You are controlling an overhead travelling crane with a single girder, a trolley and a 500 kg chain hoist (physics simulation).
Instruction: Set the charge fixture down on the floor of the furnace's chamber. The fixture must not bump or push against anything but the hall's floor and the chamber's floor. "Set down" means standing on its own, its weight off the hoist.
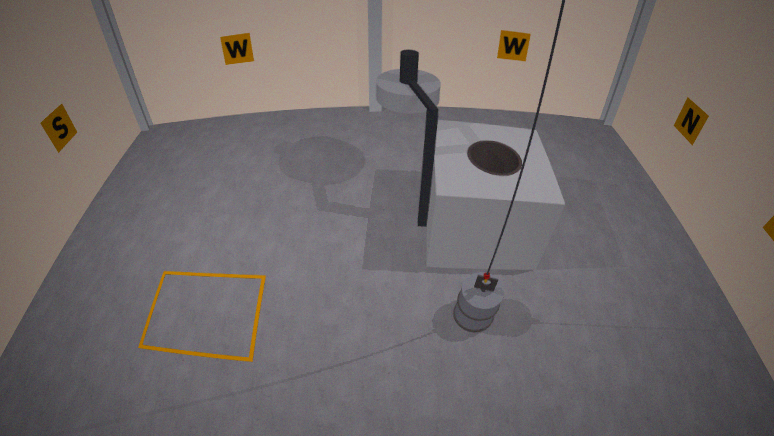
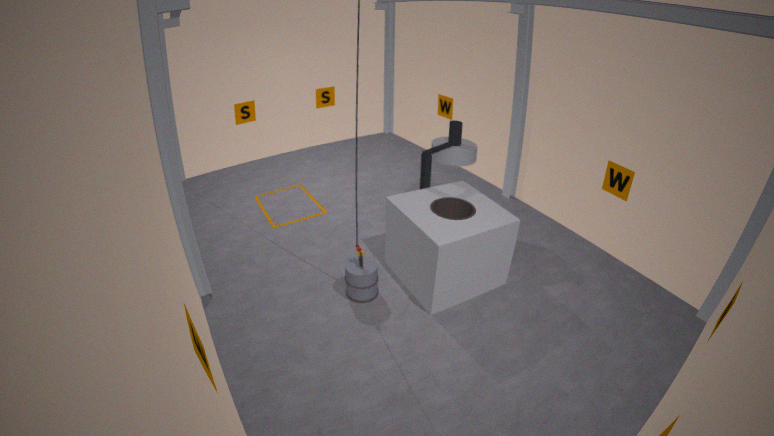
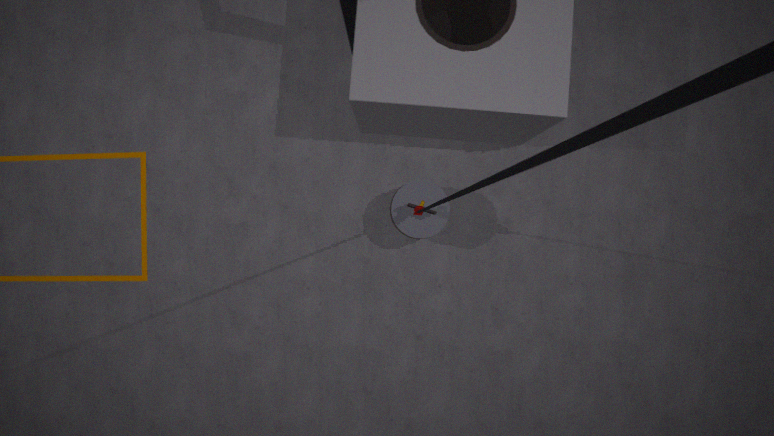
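The charge fixture (image 1: 476, 315) (image 2: 361, 281) (image 3: 419, 228) is a grey drum with dark bands and a dark lug on top. It stands upright, apparently on the hall floor, in front of the furnace and apart from it. My hook (image 1: 486, 278) (image 2: 359, 250) (image 3: 418, 210), a red block with a yellow hook, is low at the lug, tilted, and seems to be still through it. The furnace (image 1: 492, 232) (image 2: 471, 276) (image 3: 460, 81) is a white block with a round dark chamber opening (image 1: 494, 158) (image 2: 453, 209) (image 3: 465, 21) in its top. The chamber's floor is hidden.
A black post (image 1: 427, 167) (image 2: 426, 170) with an arm stands at the furnace's south side and holds a round grey lid (image 1: 408, 94) (image 2: 460, 154) beside the opening, high up. A yellow marked rectangle (image 1: 258, 319) (image 2: 300, 220) (image 3: 143, 216) lies on the floor to the south.
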